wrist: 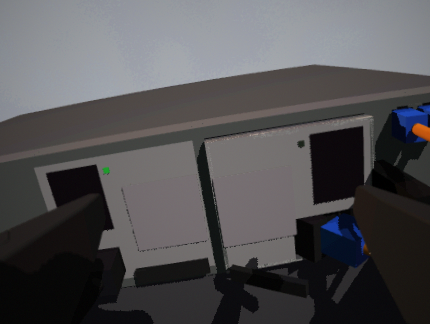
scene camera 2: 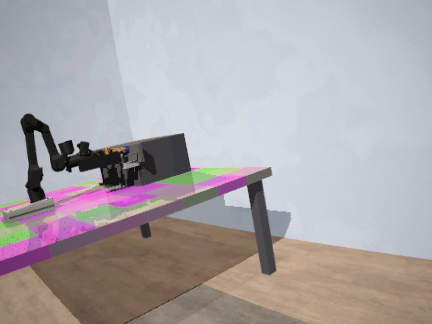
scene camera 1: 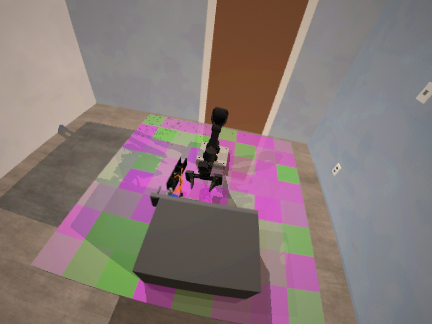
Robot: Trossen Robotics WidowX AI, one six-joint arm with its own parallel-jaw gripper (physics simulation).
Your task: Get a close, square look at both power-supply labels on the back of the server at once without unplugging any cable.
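Places are measured from the arm's base along level axes (x ahead, y left, z up), in metres.
Pixels of known places: gripper, fingertip midpoint: [wrist: 230, 203] [scene camera 1: 200, 190]; arm's base, link origin: [scene camera 2: 37, 200].
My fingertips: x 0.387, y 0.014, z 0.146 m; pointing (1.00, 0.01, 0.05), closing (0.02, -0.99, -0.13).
Note:
For each thing: its middle in the pictures, then the offset to it from my fingertips. "pt": a spot on its surface instead.
- left label, surface spot: [wrist: 167, 215] pt 0.032 m down, 0.063 m ahead, 0.036 m left
- right label, surface spot: [wrist: 255, 207] pt 0.031 m down, 0.057 m ahead, 0.011 m right
- blue plug, body centre: [wrist: 343, 236] 0.055 m down, 0.055 m ahead, 0.056 m right
The grey server [scene camera 1: 200, 245] [scene camera 2: 167, 157] [wrist: 225, 102] stands on the table, its back toward the arm. In the wrist view two light power-supply units sit side by side. The left label [wrist: 167, 215] and the right label [wrist: 255, 207] are pale blank-looking squares, both fully visible near the middle, tilted with their right sides higher. No text on them can be made out. A green light shows on the left unit, a dark one on the right. My gripper [scene camera 1: 204, 186] is open and empty, in front of the server's back; its fingers show at both lower sides of the wrist view.
A black cable arm [scene camera 1: 177, 173] with orange cables [scene camera 2: 116, 150] stands beside the gripper, near the server's back corner. Blue plugs [wrist: 409, 125] sit at the upper right, and another blue plug [wrist: 342, 240] sits below the right unit's dark panel, close to the right finger.

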